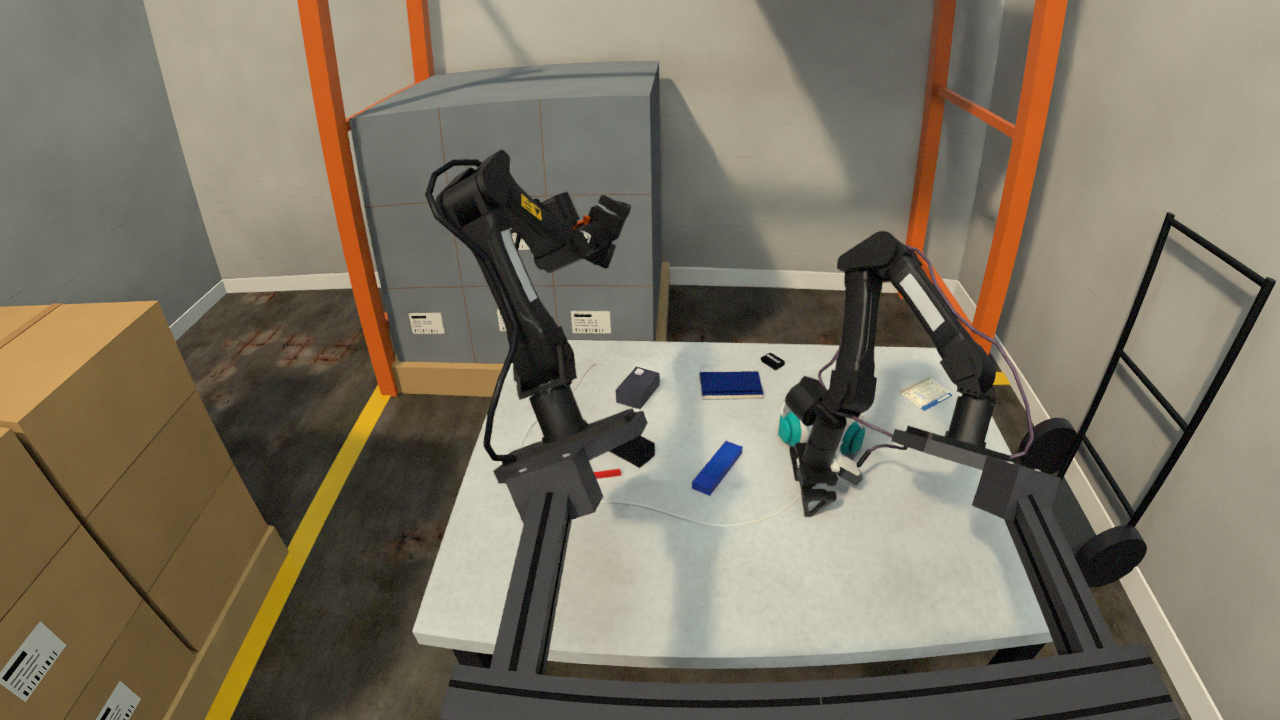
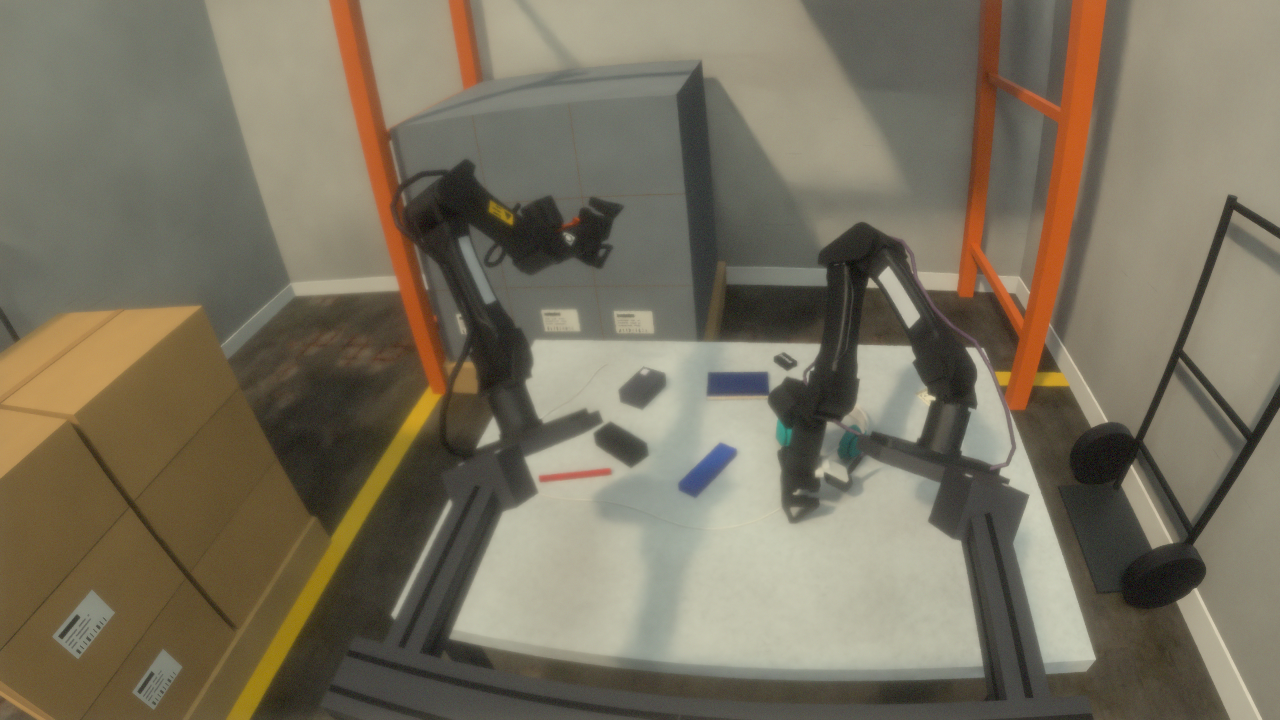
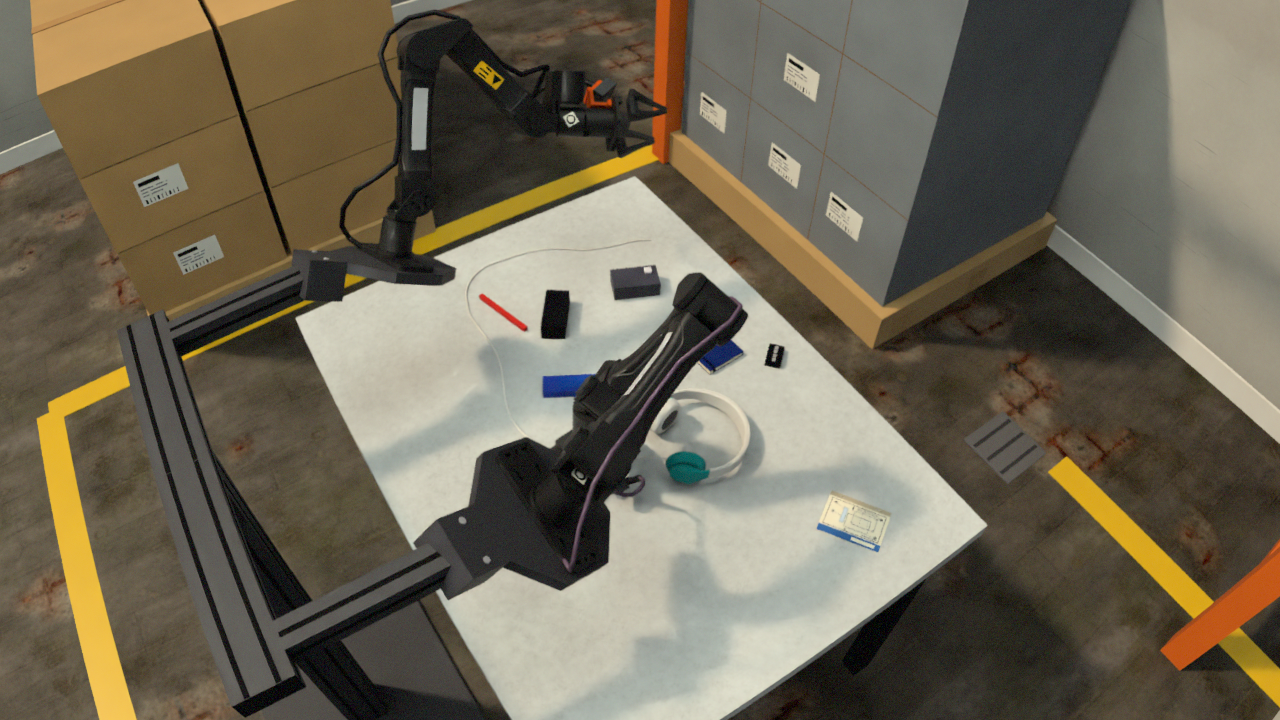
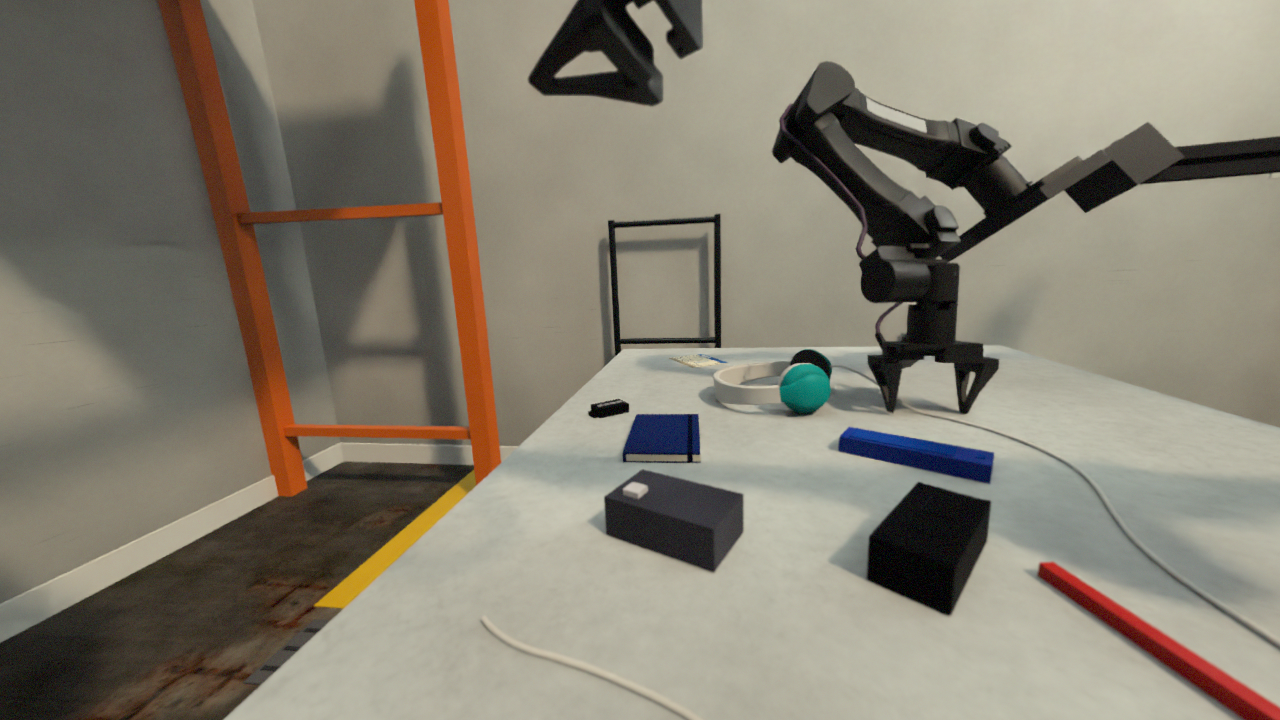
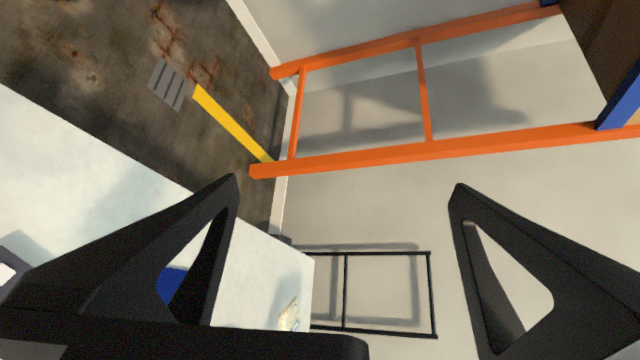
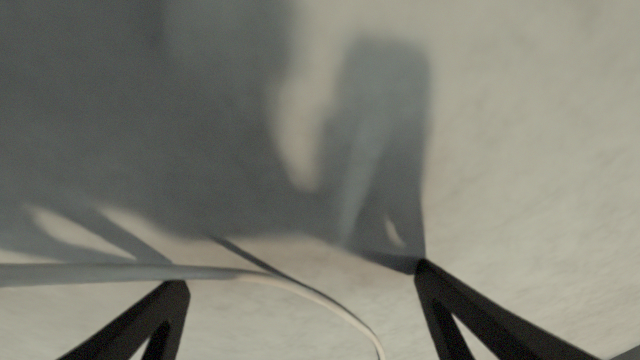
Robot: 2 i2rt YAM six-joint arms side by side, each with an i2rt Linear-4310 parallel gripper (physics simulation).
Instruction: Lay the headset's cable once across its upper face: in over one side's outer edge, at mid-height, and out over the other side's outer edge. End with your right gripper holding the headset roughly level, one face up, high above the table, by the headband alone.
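Pixels of known places: left gripper, fingertip midpoint: [image 1: 620, 224] [image 2: 616, 225] [image 3: 660, 125] [image 4: 536, 16] [image 5: 344, 189]; right gripper, fingertip midpoint: [image 1: 802, 498] [image 2: 791, 503] [image 4: 926, 412] [image 6: 305, 277]; left arm's base, origin of the base link: [image 1: 568, 440] [image 2: 524, 438] [image 3: 393, 259]; right arm's base, origin of the base link: [image 1: 963, 448] [image 2: 936, 457] [image 3: 546, 508].
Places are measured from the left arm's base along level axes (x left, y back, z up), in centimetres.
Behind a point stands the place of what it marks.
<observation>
The headset lies on the table, with its off-white headband [image 3: 745, 429] {x -49.5, y -45.8, z -25.0 cm} [image 4: 744, 386] {x -36.9, y -42.9, z -24.5 cm} and a teal ear cup [image 1: 789, 428] {x -36.9, y -32.0, z -22.9 cm} [image 2: 849, 442] {x -50.1, y -29.7, z -23.2 cm} [image 3: 686, 467] {x -52.1, y -30.8, z -22.7 cm} [image 4: 805, 390] {x -35.3, y -34.6, z -24.5 cm} showing. Its thin pale cable [image 1: 723, 524] {x -24.0, y -10.4, z -28.3 cm} [image 3: 494, 349] {x -5.2, y -14.9, z -28.3 cm} [image 4: 1105, 505] {x -14.4, y -12.8, z -28.5 cm} [image 6: 327, 302] {x -37.8, y -16.7, z -28.5 cm} runs from the cups past the right gripper and loops along the table. My right gripper [image 4: 928, 411] {x -39.5, y -17.9, z -28.6 cm} [image 6: 305, 277] {x -39.5, y -17.9, z -28.6 cm} is open, pointing down at the table beside the cups; the cable passes between its fingertips, unheld. My left gripper [image 1: 619, 234] {x -0.7, y -56.4, z 9.4 cm} [image 3: 659, 126] {x -0.7, y -56.4, z 9.4 cm} [image 5: 344, 189] {x -0.7, y -56.4, z 9.4 cm} is open and empty, high above the table's far side.
On the table [image 1: 626, 591] {x -8.0, y 5.9, z -28.8 cm} lie a blue bar [image 1: 717, 467] {x -22.5, y -23.9, z -26.7 cm} [image 4: 917, 454] {x -20.4, y -25.3, z -27.2 cm}, a black box [image 3: 554, 313] {x -5.1, y -29.0, z -25.3 cm} [image 4: 930, 544] {x -0.5, y -31.2, z -25.4 cm}, a dark grey box [image 3: 635, 282] {x -5.9, y -48.1, z -25.2 cm} [image 4: 673, 517] {x -0.9, y -48.6, z -25.2 cm}, a blue notebook [image 1: 731, 385] {x -25.4, y -52.2, z -27.6 cm}, a red stick [image 3: 503, 312] {x 2.8, y -20.7, z -27.8 cm}, a small black item [image 3: 774, 355] {x -36.2, y -62.9, z -27.3 cm} and a card [image 3: 854, 519] {x -74.5, y -53.2, z -28.7 cm}.
</observation>
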